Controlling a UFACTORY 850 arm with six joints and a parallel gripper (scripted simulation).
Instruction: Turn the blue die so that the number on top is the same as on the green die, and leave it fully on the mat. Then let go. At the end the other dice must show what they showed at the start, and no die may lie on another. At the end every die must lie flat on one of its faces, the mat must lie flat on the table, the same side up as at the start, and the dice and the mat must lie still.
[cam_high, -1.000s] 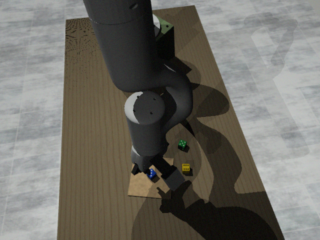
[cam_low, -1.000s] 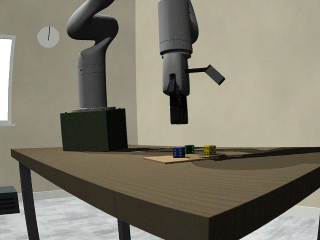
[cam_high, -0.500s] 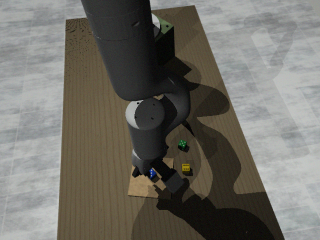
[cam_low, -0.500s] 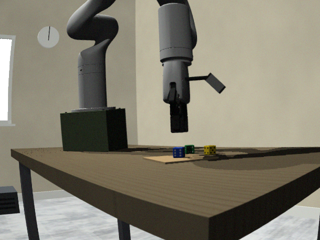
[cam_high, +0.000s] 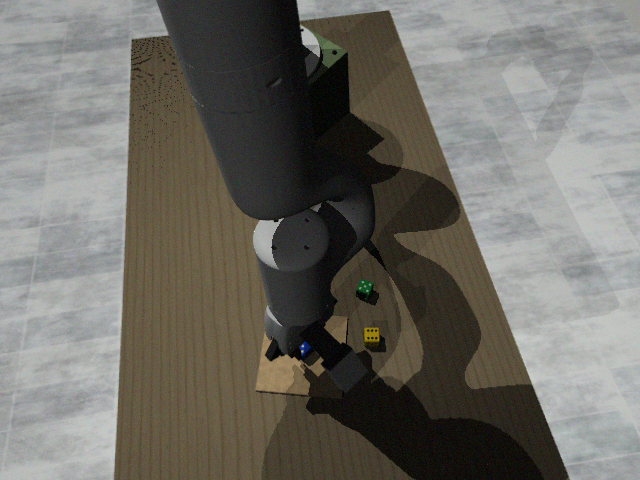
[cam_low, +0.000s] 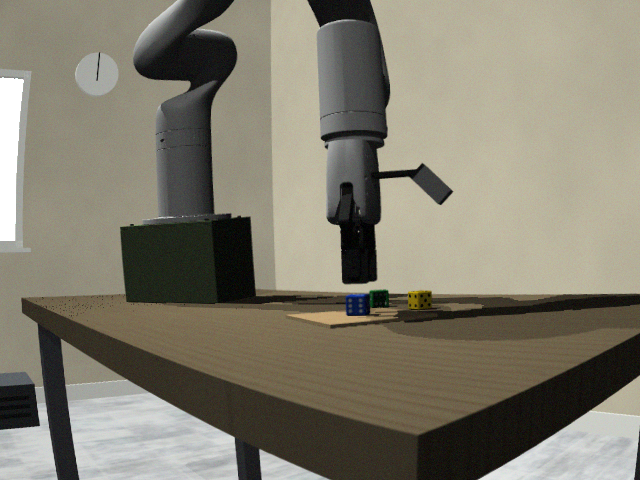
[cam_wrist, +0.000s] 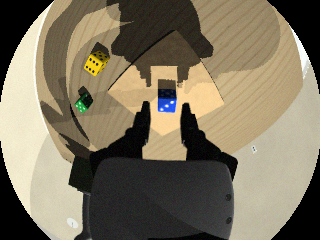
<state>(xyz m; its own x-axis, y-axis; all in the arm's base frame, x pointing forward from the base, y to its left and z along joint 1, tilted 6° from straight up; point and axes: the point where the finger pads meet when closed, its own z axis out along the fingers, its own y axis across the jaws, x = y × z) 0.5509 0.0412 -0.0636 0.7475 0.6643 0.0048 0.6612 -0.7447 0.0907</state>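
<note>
My gripper is now 5 cm above the blue die. From my hand the other things lie so: tan mat: 6 cm below; then yellow die: 11 cm to the left, 5 cm below, 2 cm behind; then green die: 11 cm to the left, 11 cm behind, 5 cm below.
</note>
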